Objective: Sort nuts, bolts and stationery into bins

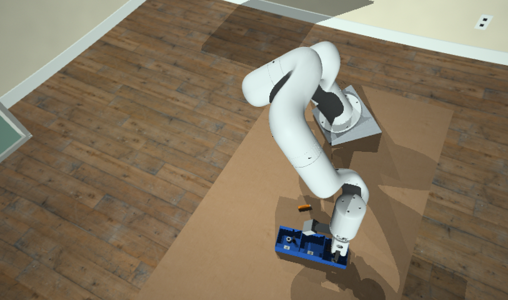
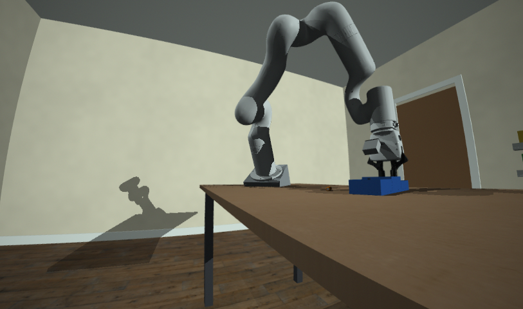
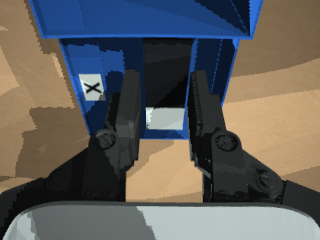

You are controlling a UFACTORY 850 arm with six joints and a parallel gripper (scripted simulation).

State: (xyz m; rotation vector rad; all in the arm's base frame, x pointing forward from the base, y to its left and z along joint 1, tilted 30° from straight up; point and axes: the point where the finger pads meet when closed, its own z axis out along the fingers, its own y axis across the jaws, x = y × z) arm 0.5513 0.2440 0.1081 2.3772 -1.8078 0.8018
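Right now my hand is 20 mm above the black-and-white block and 10 mm to the right of it. Round my hand: black bolt 150 mm to the right, 30 mm below, 30 mm ahead; blue bin 80 mm to the right, 30 mm below, 20 mm ahead; nut 170 mm to the right, 40 mm below, 30 mm ahead.
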